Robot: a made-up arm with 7 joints. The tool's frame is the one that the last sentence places.
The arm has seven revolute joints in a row. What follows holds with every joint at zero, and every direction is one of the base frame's. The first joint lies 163 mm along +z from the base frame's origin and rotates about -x. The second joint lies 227 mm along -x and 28 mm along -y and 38 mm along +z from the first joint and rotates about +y. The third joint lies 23 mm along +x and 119 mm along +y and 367 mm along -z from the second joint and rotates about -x. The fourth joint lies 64 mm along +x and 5 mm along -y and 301 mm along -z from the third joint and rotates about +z. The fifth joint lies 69 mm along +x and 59 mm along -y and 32 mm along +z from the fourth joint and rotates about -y. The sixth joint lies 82 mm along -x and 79 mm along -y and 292 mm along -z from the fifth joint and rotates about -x. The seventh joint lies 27 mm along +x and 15 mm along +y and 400 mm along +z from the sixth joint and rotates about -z. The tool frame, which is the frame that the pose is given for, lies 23 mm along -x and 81 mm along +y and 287 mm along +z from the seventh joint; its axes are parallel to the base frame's.
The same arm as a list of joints. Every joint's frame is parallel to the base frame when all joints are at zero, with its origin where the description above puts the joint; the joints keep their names.
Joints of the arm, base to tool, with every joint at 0 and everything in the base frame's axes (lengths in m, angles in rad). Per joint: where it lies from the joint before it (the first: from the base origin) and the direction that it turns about. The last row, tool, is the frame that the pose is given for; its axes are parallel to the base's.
joint 1: axis -x offset 0 0 0.163
joint 2: axis +y offset -0.227 -0.028 0.038
joint 3: axis -x offset 0.023 0.119 -0.367
joint 4: axis +z offset 0.064 -0.005 -0.301
joint 5: axis -y offset 0.069 -0.059 0.032
joint 6: axis -x offset -0.082 -0.079 -0.292
joint 7: axis -z offset 0.027 0.015 0.4
tool: offset -0.023 0.081 0.287

